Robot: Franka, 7 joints.
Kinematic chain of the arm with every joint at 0, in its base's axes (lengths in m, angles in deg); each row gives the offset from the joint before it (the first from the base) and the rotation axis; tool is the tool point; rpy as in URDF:
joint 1: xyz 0 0 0.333 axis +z
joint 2: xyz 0 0 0 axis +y
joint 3: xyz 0 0 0.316 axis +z
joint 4: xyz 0.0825 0 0 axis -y
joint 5: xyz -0.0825 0 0.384 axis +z
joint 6: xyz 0 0 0 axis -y
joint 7: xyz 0.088 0 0 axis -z
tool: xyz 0 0 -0.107 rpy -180 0 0
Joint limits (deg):
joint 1: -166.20..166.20
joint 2: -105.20..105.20
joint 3: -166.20..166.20
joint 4: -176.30..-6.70
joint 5: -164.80..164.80
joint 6: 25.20..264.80
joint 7: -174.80..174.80
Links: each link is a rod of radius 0.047 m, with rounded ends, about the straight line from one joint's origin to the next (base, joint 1, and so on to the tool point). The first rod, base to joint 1, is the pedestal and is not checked.
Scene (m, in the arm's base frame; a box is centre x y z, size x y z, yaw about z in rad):
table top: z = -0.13
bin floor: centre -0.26 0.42 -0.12 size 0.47 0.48 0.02 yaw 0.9
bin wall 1: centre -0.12 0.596 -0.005 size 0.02 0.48 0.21 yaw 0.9
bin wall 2: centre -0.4 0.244 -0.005 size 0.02 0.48 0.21 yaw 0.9
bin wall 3: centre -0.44 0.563 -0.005 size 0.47 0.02 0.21 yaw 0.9
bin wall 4: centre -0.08 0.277 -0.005 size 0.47 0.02 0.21 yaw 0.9
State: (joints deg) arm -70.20 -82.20 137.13 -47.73 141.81 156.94 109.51
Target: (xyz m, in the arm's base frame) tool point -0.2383 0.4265 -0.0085
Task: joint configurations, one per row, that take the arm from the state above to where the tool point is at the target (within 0.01 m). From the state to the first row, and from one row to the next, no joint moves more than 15 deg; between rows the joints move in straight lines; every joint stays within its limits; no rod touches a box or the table.
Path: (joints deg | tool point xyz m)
1: -63.39 -70.98 141.96 -60.54 144.46 167.10 109.51 | -0.0010 0.7654 0.1685
2: -56.57 -59.76 146.79 -73.35 147.10 177.26 109.51 | -0.0612 0.7109 0.1913
3: -49.76 -48.54 151.63 -86.15 149.75 187.41 109.51 | -0.1293 0.6344 0.2089
4: -42.95 -37.32 156.46 -98.96 152.40 197.57 109.51 | -0.1928 0.5378 0.2280
5: -36.13 -26.10 161.29 -111.77 155.05 207.73 109.51 | -0.2383 0.4265 0.2522
6: -37.05 -37.46 162.69 -107.89 154.48 201.23 109.51 | -0.2487 0.4380 0.1702
7: -37.96 -48.81 164.09 -104.00 153.92 194.73 109.51 | -0.2490 0.4385 0.0824
8: -38.88 -60.16 165.49 -100.12 153.36 188.22 109.51 | -0.2383 0.4265 -0.0085

